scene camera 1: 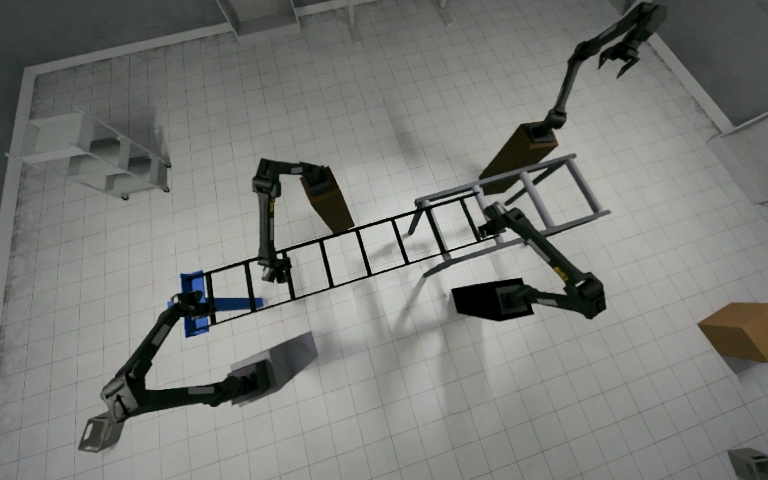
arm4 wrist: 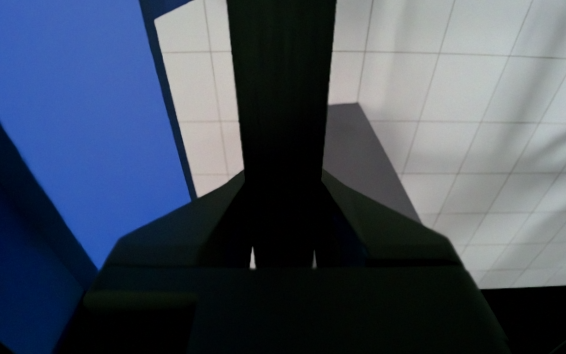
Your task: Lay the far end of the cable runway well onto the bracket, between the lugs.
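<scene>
The black cable runway [arm4 wrist: 282,90] [scene camera 1: 363,252] shows as a dark bar in the arm4 wrist view. Arm4's gripper [arm4 wrist: 283,175] is shut on that bar. The blue bracket [arm4 wrist: 115,125] [scene camera 1: 195,328] stands left of the bar there. In the scene view the runway's left end reaches over the bracket's right edge, between its raised ends; contact is unclear. The lower-left gripper [scene camera 1: 197,305] is at the end rung. The upper-middle gripper [scene camera 1: 275,272] is by another rung, and the right-hand gripper [scene camera 1: 488,227] is at the right end; their fingers are unclear. The upper-right gripper [scene camera 1: 610,70] is open, away from the runway.
A grey ladder-like frame [scene camera 1: 535,198] stands under the runway's right end. Pedestals [scene camera 1: 294,359] [scene camera 1: 331,206] [scene camera 1: 481,300] [scene camera 1: 512,158] flank the runway. A white shelf cart [scene camera 1: 79,148] stands at the upper left, and a brown box [scene camera 1: 741,331] at the right.
</scene>
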